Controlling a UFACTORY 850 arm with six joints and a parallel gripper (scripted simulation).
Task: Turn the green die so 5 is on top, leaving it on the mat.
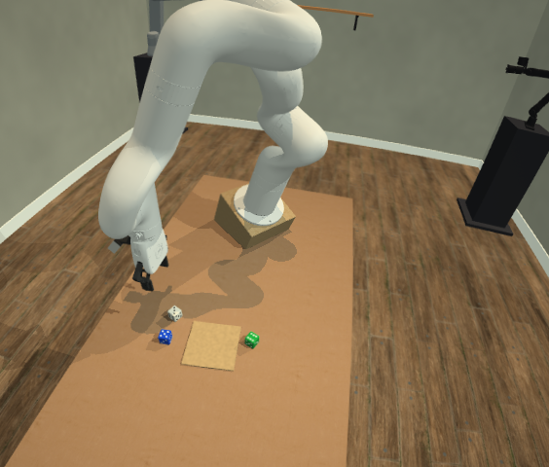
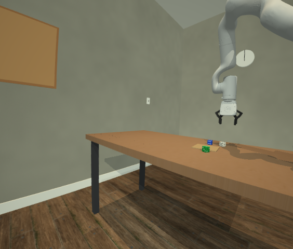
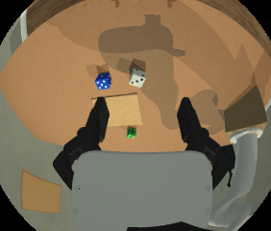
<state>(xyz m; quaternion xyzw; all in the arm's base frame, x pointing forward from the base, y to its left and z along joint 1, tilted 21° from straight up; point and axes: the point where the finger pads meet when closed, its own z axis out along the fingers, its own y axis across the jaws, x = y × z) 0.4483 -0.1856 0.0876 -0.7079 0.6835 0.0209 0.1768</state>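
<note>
Now: the blue die 9 cm ahead of my hand, 5 cm to the left of it and 14 cm below it. Also, from my hand: tan mat: 6 cm ahead, 18 cm to the left, 15 cm below; green die: 2 cm ahead, 28 cm to the left, 14 cm below; white die: 1 cm ahead, 4 cm to the left, 14 cm below.
</note>
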